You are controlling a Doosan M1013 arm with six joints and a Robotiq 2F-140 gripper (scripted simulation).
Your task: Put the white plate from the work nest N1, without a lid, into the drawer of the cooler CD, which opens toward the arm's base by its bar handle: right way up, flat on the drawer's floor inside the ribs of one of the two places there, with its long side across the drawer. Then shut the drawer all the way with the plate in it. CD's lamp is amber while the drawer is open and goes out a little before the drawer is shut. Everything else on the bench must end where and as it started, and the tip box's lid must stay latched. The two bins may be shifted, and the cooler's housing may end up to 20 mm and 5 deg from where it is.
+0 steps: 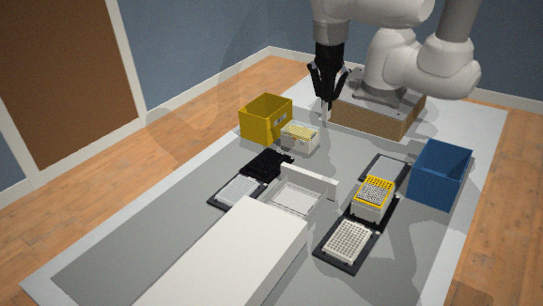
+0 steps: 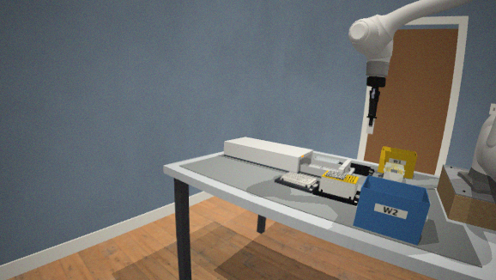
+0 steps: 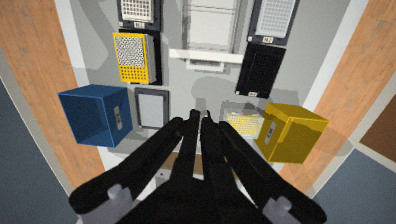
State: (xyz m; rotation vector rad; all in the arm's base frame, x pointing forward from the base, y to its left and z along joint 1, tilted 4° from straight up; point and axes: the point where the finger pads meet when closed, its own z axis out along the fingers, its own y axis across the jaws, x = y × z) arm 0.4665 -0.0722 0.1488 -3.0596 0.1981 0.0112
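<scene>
My hand is 24 cm short of the white plate, 16 cm to the right of it and 24 cm above it. The rest, counted from my hand: drawer 18 cm ahead, 3 cm to the right, 23 cm below; yellow-topped tip box 7 cm ahead, 18 cm to the left, 20 cm below; black plate 3 cm ahead, 20 cm to the right, 24 cm below.
</scene>
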